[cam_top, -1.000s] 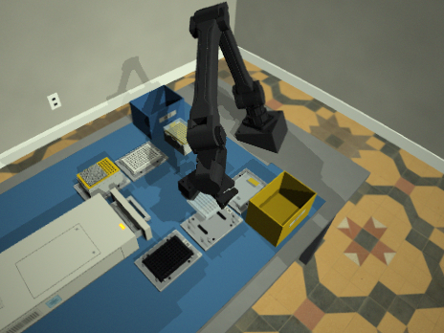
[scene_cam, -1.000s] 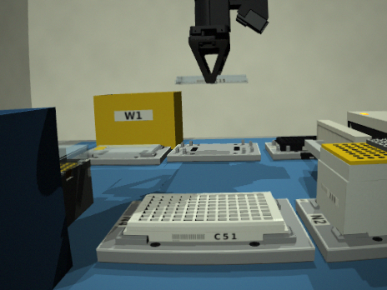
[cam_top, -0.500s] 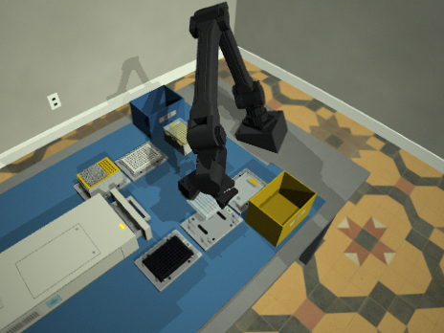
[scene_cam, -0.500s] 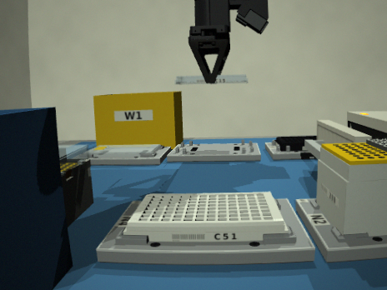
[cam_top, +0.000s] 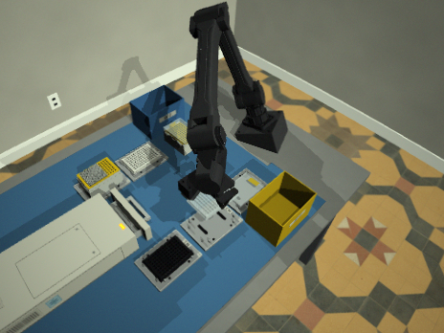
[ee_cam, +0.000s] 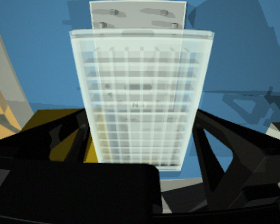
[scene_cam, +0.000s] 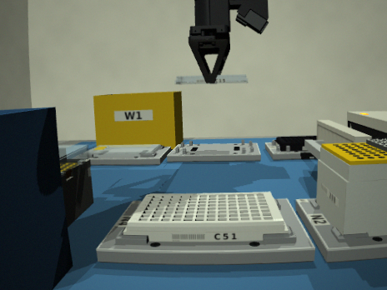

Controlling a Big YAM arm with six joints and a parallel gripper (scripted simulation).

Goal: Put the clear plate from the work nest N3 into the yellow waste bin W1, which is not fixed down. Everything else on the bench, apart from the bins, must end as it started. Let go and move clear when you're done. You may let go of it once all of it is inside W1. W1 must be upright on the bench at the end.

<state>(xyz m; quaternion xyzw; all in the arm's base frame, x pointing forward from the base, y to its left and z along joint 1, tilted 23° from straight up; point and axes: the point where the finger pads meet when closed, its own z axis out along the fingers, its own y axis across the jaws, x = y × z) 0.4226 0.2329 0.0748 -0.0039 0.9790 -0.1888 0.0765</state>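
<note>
My gripper is now 170 mm past the yellow waste bin W1, 130 mm to the right of it and 100 mm above it. The rest, counted from my hand: nest N3 (140 mm below); then flat lid (170 mm behind, 130 mm below, 20 mm to the right); then clear plate (right at my hand).
</note>
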